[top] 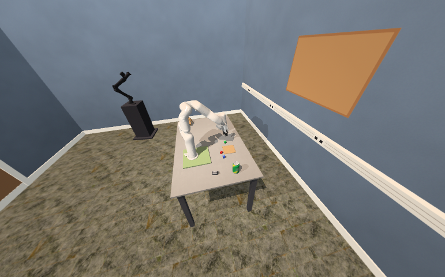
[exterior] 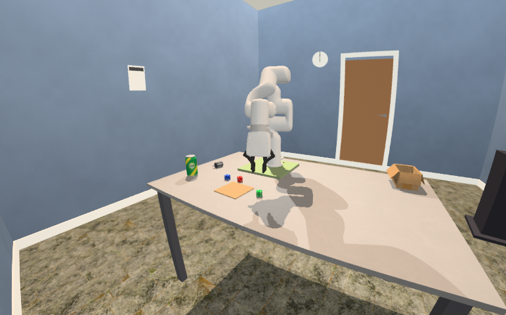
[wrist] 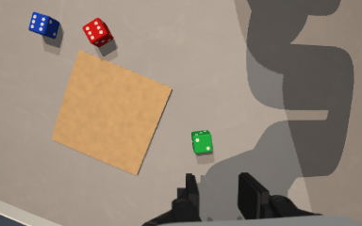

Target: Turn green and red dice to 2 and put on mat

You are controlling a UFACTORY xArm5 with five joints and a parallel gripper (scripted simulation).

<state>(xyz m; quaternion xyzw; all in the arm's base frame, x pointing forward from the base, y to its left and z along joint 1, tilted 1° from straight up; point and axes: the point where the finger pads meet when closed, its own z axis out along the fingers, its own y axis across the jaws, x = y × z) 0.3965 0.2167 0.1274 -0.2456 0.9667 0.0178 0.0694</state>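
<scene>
Right now the green die is 1 cm behind my hand and 12 cm below it. From my hand the other things lie so: blue die 4 cm behind, 27 cm to the right, 12 cm below; then red die 7 cm behind, 19 cm to the right, 12 cm below; then mat 3 cm ahead, 14 cm to the right, 13 cm below.
</scene>
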